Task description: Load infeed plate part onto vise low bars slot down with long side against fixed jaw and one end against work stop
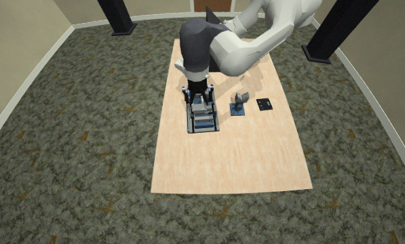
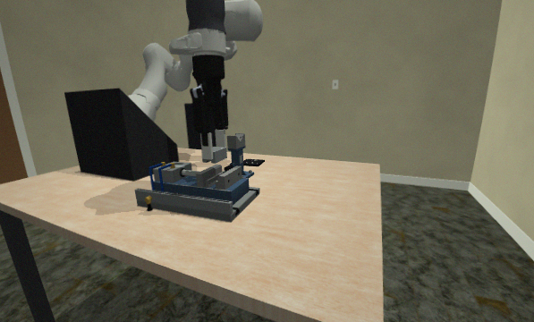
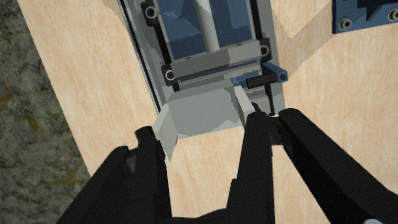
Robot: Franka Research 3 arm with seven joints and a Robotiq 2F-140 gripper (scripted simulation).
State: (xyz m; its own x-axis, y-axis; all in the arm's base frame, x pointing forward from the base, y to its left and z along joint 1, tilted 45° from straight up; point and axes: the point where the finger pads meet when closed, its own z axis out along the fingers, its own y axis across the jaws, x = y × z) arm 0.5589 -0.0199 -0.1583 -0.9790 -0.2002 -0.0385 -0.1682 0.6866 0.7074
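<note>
Now: hand 30 mm above the grey part. From my hand the other things lie so: work stop: 10 mm behind, 70 mm to the left, 80 mm below; then moving jaw: 40 mm behind, 10 mm to the left, 90 mm below; then fixed jaw: 30 mm ahead, 30 mm to the left, 90 mm below.
</note>
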